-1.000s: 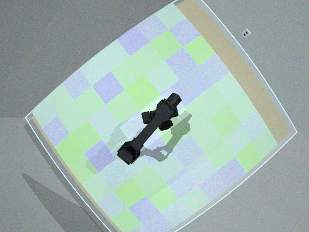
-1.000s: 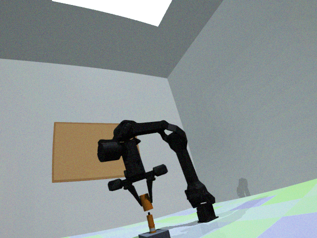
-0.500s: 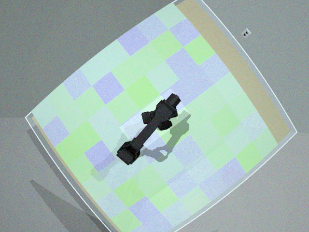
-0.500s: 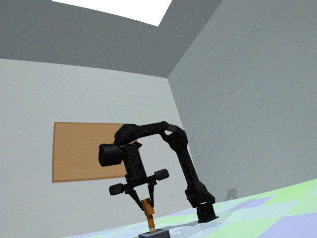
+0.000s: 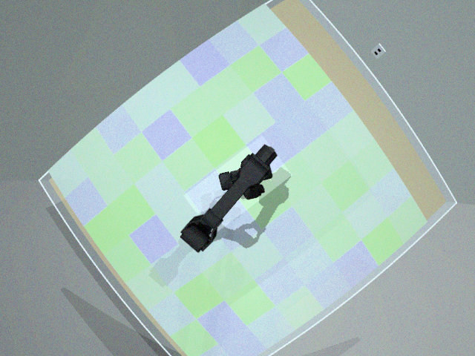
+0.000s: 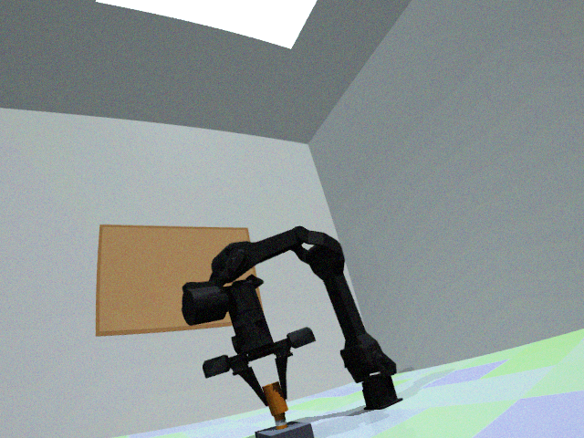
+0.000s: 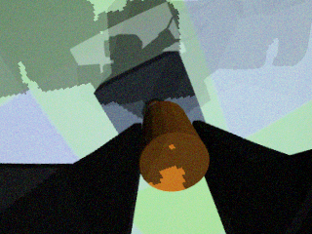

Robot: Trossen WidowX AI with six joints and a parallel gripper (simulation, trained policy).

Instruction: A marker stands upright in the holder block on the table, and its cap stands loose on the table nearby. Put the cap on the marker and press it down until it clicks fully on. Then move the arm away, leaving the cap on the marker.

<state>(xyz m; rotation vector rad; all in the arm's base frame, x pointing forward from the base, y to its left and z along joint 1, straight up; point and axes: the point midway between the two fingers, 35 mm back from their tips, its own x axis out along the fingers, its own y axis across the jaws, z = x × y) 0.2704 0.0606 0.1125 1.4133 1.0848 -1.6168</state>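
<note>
Right now the grey holder block is 60 mm below my gripper tip. From my gripper tip the other things lie so: orange cap: 10 mm above.
</note>
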